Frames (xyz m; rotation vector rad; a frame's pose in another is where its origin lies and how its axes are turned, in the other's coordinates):
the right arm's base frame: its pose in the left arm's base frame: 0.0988 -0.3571 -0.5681 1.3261 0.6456 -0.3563
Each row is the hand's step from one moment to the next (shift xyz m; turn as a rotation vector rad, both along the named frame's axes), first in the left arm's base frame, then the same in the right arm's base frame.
Working: the left arm's base frame: its pose in the right arm's base frame: -0.3865 0.4644 -0.3082 -1.3261 -0.6456 0.3563

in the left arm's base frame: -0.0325 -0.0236 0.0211 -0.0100 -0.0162 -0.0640
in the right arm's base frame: -0.0411 -0.0079 0.0176 0.0300 -0.0593 0.0066
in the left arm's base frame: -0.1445 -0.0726 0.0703 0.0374 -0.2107 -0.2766
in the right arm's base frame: -0.1643 -0.0464 0.0443 0.1755 -0.2407 0.1832
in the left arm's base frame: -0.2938 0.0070 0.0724 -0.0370 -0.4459 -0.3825
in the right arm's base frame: -0.2721 -0.1144 -0.0669 0.1557 -0.4196 0.3824
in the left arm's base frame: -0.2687 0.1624 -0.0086 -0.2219 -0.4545 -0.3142
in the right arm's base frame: -0.1842 -0.1278 -0.2200 -0.0312 -0.4768 0.3553
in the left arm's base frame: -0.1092 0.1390 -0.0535 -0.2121 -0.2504 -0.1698
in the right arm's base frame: -0.0353 -0.0744 -0.1653 -0.0890 -0.3128 0.1754
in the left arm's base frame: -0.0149 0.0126 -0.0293 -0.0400 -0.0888 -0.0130
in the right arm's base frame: 0.0081 -0.0287 -0.0187 -0.0334 -0.0535 0.0753
